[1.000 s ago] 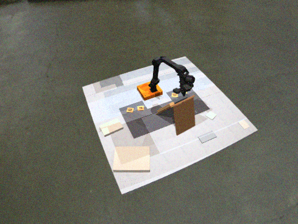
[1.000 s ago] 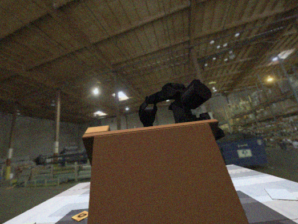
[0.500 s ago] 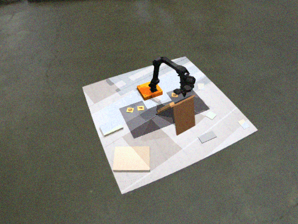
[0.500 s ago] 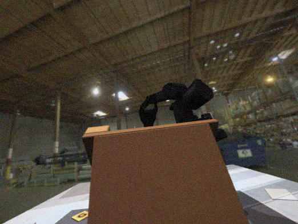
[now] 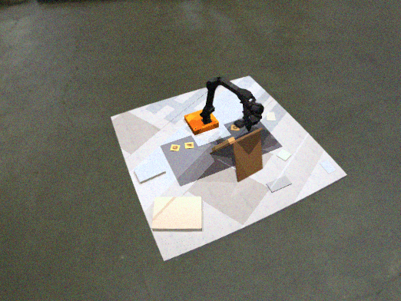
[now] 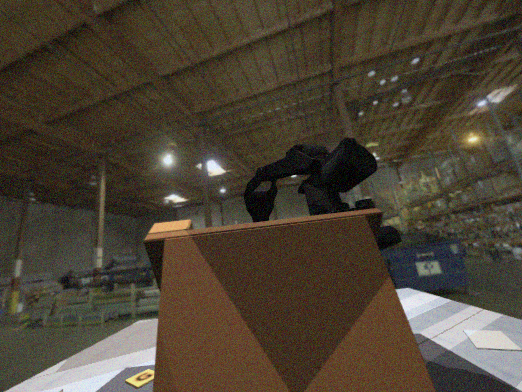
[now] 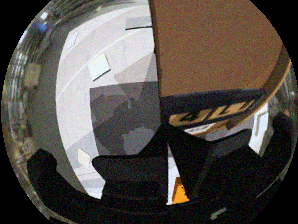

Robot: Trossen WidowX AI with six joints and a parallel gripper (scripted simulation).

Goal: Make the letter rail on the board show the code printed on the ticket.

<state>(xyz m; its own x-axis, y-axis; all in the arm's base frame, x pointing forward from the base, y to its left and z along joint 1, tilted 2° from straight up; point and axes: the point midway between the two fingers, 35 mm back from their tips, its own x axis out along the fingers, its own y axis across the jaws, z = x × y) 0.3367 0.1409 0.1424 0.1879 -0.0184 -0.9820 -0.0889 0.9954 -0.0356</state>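
My gripper tip is now 90 mm to the left of the white ticket, 90 mm above it and 40 mm past it. From my gripper tip the other things lie so: dark mat: 170 mm below, 150 mm to the right, 140 mm behind; then grey plate: 350 mm ahead, 160 mm below, 20 mm to the left.
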